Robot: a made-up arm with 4 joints.
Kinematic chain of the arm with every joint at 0, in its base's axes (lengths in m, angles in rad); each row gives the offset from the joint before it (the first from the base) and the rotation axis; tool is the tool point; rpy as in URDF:
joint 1: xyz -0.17 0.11 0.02 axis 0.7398 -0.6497 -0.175
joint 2: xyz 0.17 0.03 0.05 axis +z
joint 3: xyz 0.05 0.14 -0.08 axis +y
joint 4: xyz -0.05 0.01 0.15 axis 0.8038 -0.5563 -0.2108
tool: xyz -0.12 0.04 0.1 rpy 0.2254 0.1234 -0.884
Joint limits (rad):
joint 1: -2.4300..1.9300
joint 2: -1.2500..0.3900
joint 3: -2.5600..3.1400
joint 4: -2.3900..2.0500
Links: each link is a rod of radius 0.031 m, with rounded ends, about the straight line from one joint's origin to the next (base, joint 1, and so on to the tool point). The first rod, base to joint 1, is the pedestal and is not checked.
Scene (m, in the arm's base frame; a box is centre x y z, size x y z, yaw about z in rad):
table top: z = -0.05
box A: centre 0.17 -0.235 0.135 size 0.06 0.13 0.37 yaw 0
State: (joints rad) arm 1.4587 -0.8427 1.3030 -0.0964
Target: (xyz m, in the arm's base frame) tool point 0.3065 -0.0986 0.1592
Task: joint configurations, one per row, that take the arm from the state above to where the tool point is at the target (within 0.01 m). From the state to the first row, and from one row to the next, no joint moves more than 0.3 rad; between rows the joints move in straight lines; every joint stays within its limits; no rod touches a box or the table.
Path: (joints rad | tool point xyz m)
1: 1.2059 -0.5617 1.3379 -0.2935 | 0.0528 -0.1993 0.4018
2: 0.9531 -0.2807 1.3728 -0.4905 | 0.1241 -0.0265 0.4604
3: 0.7003 0.0002 1.4077 -0.6876 | 0.1655 0.1695 0.4417
4: 0.6305 -0.2389 1.5297 -0.4921 | 0.2504 0.1101 0.3873
5: 0.5606 -0.4781 1.6518 -0.2967 | 0.3038 0.0411 0.3155
6: 0.4907 -0.7172 1.7738 -0.1012 | 0.3220 -0.0308 0.2365
7: 0.4208 -0.9564 1.8959 0.0942 | 0.3065 -0.0986 0.1592

